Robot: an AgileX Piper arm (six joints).
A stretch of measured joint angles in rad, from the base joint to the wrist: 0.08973, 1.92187, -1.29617, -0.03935, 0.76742, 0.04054; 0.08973, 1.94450, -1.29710, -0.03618, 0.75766, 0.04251; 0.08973, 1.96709, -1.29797, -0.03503, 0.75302, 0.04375; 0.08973, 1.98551, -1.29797, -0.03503, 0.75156, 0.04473; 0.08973, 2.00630, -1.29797, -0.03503, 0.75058, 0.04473; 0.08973, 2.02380, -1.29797, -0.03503, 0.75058, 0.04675; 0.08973, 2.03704, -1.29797, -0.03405, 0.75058, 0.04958; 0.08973, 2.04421, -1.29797, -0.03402, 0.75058, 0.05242; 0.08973, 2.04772, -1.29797, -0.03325, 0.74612, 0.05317; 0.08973, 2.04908, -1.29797, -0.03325, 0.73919, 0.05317; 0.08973, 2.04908, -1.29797, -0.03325, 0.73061, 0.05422; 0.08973, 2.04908, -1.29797, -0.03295, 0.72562, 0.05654; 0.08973, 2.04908, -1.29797, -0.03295, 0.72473, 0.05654; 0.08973, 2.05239, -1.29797, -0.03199, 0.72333, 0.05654; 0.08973, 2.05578, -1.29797, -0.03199, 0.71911, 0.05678
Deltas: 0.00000, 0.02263, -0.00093, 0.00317, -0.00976, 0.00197; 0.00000, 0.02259, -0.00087, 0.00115, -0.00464, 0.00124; 0.00000, 0.01842, 0.00000, 0.00000, -0.00146, 0.00098; 0.00000, 0.02079, 0.00000, 0.00000, -0.00098, 0.00000; 0.00000, 0.01750, 0.00000, 0.00000, 0.00000, 0.00202; 0.00000, 0.01324, 0.00000, 0.00098, 0.00000, 0.00283; 0.00000, 0.00717, 0.00000, 0.00003, 0.00000, 0.00284; 0.00000, 0.00351, 0.00000, 0.00077, -0.00446, 0.00075; 0.00000, 0.00136, 0.00000, 0.00000, -0.00693, 0.00000; 0.00000, 0.00000, 0.00000, 0.00000, -0.00858, 0.00105; 0.00000, 0.00000, 0.00000, 0.00030, -0.00499, 0.00232; 0.00000, 0.00000, 0.00000, 0.00000, -0.00089, 0.00000; 0.00000, 0.00331, 0.00000, 0.00096, -0.00140, 0.00000; 0.00000, 0.00339, 0.00000, 0.00000, -0.00422, 0.00024
